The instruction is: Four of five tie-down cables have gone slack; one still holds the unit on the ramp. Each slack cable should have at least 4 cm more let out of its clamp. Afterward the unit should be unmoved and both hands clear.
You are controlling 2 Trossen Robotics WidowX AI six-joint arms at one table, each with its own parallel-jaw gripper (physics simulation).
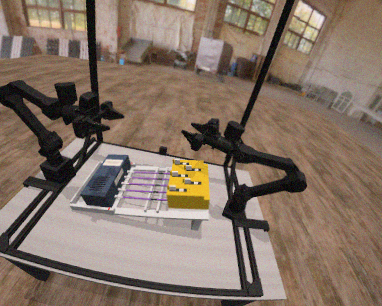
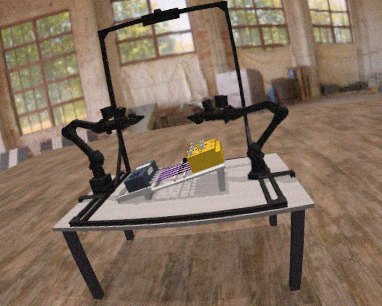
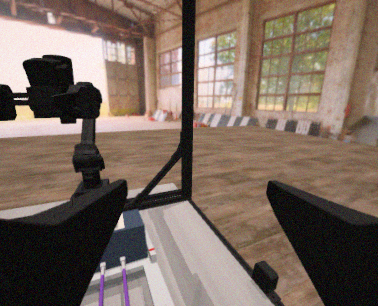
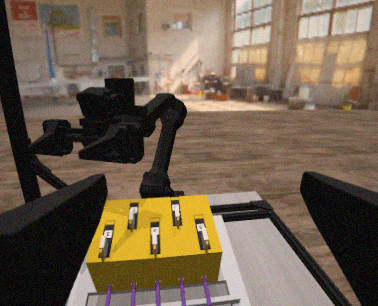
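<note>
The unit, a dark blue box [image 1: 105, 182] [image 2: 141, 177] [image 3: 132, 237], sits at the low end of the white ramp [image 1: 165, 215] [image 4: 230, 255]. A yellow clamp block [image 1: 187, 201] [image 2: 206, 161] [image 4: 160, 268] stands at the high end, with several white-labelled levers [image 4: 155, 235] in slots on top. Several purple cables [image 2: 172, 172] [image 3: 125, 287] [image 4: 158, 292] run between block and unit; which are slack cannot be told. My left gripper [image 1: 189, 129] [image 2: 190, 118] [image 3: 197, 186] [image 4: 52, 152] is open and empty, high above the block. My right gripper [image 1: 115, 122] [image 2: 142, 118] [image 4: 205, 182] is open and empty, high above the unit.
A black frame [image 1: 115, 281] [image 2: 175, 220] runs round the table, with tall posts at the back and an overhead bar [image 2: 160, 16]. A small black block [image 1: 163, 150] [image 3: 265, 276] stands at the back rail. Thin white crossbars lie beneath the cables.
</note>
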